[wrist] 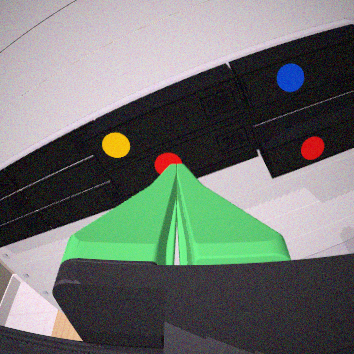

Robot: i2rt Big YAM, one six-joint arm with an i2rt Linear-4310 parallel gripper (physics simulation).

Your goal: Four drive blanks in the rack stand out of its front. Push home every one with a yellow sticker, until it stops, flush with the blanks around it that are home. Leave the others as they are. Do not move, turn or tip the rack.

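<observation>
The rack [85, 60] is pale, with a row of black drive blanks across the view. A yellow sticker [116, 145] shows on a blank left of centre. A red sticker [167, 161] lies just right of it and lower, partly hidden by the fingertips. A blue sticker [290, 77] is at the upper right, with another red sticker [312, 148] below it. The lower right blank's left end shows a step past its left neighbour. My gripper [176, 175] is shut and empty, its green tips over the central red sticker's lower edge. Whether they touch the blank I cannot tell.
The rack's pale lower part [225, 192] runs below the blanks, with small round marks at the lower left. A pale box-like edge [12, 295] and a patch of wood-coloured surface [66, 327] show at the bottom left. The gripper's dark body hides the bottom of the view.
</observation>
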